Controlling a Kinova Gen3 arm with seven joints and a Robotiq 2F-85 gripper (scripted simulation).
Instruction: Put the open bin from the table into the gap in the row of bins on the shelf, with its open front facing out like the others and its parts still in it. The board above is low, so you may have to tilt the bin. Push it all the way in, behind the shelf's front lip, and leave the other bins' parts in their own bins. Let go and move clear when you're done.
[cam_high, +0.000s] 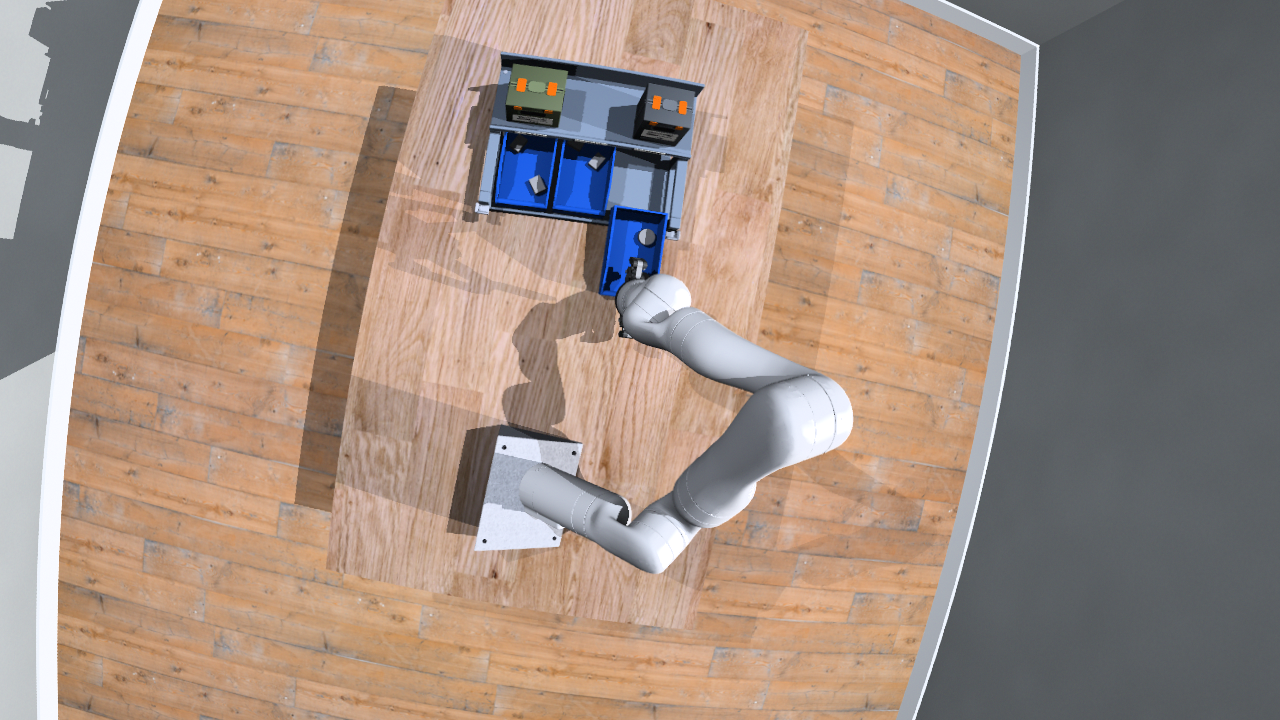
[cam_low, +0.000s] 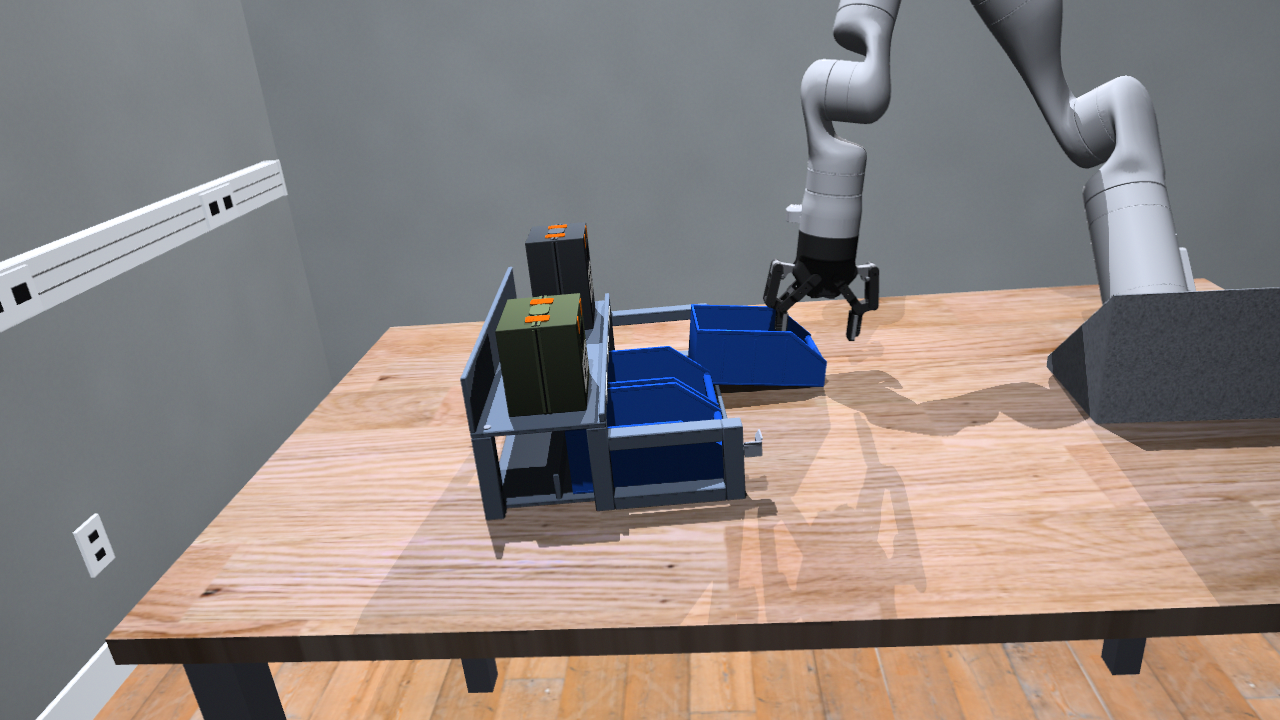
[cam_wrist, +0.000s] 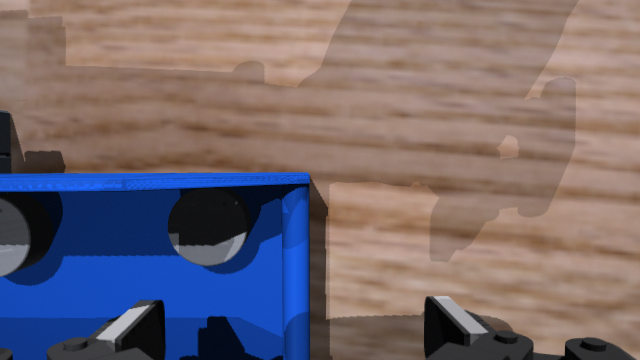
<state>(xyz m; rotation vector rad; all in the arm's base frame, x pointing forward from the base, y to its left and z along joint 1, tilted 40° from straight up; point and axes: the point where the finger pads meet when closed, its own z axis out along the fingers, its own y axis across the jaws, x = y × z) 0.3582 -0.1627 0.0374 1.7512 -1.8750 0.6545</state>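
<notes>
Now: the round grey part 12 cm ahead of my hand, 3 cm to the right of it and 3 cm below it. From my hand the other things lie so: green box: 35 cm ahead, 20 cm to the left, 10 cm above; then dark box: 33 cm ahead, 3 cm to the right, 11 cm above; then shelf: 27 cm ahead, 10 cm to the left, 1 cm above.
</notes>
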